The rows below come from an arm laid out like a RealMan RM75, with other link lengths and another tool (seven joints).
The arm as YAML. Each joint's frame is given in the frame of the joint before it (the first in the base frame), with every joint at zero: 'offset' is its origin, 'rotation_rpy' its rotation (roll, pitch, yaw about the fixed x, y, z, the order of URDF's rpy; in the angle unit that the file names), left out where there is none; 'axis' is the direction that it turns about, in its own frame. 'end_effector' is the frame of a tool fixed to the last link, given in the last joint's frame.
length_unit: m
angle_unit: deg
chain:
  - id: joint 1
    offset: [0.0, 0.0, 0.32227]
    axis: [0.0, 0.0, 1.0]
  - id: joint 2
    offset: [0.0, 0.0, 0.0]
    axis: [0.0, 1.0, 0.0]
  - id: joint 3
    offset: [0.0, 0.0, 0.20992]
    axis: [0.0, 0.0, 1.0]
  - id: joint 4
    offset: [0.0, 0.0, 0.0]
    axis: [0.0, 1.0, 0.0]
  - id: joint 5
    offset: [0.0, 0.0, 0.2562]
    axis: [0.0, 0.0, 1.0]
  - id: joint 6
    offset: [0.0, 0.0, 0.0]
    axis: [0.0, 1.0, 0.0]
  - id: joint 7
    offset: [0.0, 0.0, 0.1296]
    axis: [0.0, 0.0, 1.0]
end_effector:
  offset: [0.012, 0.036, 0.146]
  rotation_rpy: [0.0, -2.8, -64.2]
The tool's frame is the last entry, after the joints.
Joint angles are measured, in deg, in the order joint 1, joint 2, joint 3, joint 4, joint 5, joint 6, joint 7. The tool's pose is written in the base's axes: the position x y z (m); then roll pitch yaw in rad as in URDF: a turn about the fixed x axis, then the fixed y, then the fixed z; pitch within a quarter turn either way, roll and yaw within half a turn. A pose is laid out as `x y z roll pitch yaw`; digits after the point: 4 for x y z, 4 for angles.
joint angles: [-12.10 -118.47 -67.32 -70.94 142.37 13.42 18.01]
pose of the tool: -0.0767 0.5104 0.0053 2.3783 -1.0973 2.1733
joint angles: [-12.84 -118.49 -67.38 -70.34 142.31 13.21 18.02]
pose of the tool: -0.0758 0.5116 0.0026 2.3942 -1.0950 2.1573
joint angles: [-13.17 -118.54 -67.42 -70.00 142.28 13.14 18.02]
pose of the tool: -0.0758 0.5122 0.0012 2.4006 -1.0937 2.1518
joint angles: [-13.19 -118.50 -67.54 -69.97 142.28 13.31 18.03]
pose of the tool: -0.0761 0.5129 0.0028 2.3950 -1.0972 2.1565
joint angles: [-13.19 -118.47 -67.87 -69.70 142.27 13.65 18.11]
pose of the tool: -0.0788 0.5146 0.0057 2.3860 -1.1049 2.1682
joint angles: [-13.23 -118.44 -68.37 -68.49 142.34 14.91 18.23]
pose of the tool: -0.0874 0.5176 0.0102 2.3704 -1.1237 2.1919
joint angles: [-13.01 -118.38 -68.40 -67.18 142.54 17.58 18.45]
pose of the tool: -0.0944 0.5190 0.0165 2.3335 -1.1533 2.2244
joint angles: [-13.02 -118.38 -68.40 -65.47 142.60 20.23 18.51]
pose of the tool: -0.1023 0.5202 0.0213 2.2946 -1.1781 2.2622
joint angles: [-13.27 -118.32 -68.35 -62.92 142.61 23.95 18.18]
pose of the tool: -0.1124 0.5215 0.0278 2.2272 -1.2067 2.3266
